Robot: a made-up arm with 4 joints.
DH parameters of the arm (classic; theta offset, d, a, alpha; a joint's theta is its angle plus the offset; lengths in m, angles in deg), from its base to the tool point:
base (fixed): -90 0.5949 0.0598 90
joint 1: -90 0.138 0.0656 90
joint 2: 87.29 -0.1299 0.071 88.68
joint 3: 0 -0.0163 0.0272 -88.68
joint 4: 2.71 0.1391 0.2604 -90
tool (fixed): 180 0.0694 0 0
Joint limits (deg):
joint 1: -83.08..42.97
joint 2: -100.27..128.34
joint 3: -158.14..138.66
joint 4: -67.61..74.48
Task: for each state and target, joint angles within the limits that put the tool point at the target. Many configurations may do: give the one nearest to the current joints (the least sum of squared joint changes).
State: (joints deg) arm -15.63 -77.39 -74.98 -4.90
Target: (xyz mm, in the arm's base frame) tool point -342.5 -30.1 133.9
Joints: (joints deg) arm -44.03 -68.32 -58.74 2.12
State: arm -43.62 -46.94 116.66 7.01
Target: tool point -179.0 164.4 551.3
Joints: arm -19.30 -54.81 66.15 -20.34
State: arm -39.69 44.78 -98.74 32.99
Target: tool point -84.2 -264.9 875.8
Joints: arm -1.63 50.74 -82.15 60.78
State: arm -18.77 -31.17 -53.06 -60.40
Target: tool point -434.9 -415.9 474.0
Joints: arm 14.96 -5.02 -63.95 -41.91
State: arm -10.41 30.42 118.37 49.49
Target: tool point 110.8 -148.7 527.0
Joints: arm -67.38 23.98 138.45 27.09
